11 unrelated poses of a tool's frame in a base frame.
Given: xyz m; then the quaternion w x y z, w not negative.
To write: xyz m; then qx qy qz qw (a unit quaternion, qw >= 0). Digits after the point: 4 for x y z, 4 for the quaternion.
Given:
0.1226 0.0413 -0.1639 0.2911 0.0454 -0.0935 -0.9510
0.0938 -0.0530 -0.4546 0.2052 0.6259 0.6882 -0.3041
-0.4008 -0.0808 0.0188 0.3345 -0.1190 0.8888 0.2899
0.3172 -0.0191 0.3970 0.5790 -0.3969 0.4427 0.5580
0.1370 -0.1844 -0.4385 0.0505 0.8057 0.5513 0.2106
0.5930 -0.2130 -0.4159 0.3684 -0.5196 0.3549 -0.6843
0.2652 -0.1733 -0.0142 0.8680 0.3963 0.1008 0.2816
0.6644 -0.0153 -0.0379 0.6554 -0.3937 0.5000 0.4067
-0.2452 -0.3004 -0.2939 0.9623 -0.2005 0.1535 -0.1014
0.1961 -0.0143 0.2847 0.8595 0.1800 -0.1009 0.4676
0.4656 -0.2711 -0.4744 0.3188 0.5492 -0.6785 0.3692
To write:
0.1226 0.0413 -0.1639 0.0454 -0.0935 -0.9510 0.2911
0.0938 -0.0530 -0.4546 0.6259 0.6882 -0.3041 0.2052
-0.4008 -0.0808 0.0188 -0.1190 0.8888 0.2899 0.3345
0.3172 -0.0191 0.3970 -0.3969 0.4427 0.5580 0.5790
0.1370 -0.1844 -0.4385 0.8057 0.5513 0.2106 0.0505
0.5930 -0.2130 -0.4159 -0.5196 0.3549 -0.6843 0.3684
0.2652 -0.1733 -0.0142 0.3963 0.1008 0.2816 0.8680
0.6644 -0.0153 -0.0379 -0.3937 0.5000 0.4067 0.6554
-0.2452 -0.3004 -0.2939 -0.2005 0.1535 -0.1014 0.9623
0.1961 -0.0143 0.2847 0.1800 -0.1009 0.4676 0.8595
0.4656 -0.2711 -0.4744 0.5492 -0.6785 0.3692 0.3188

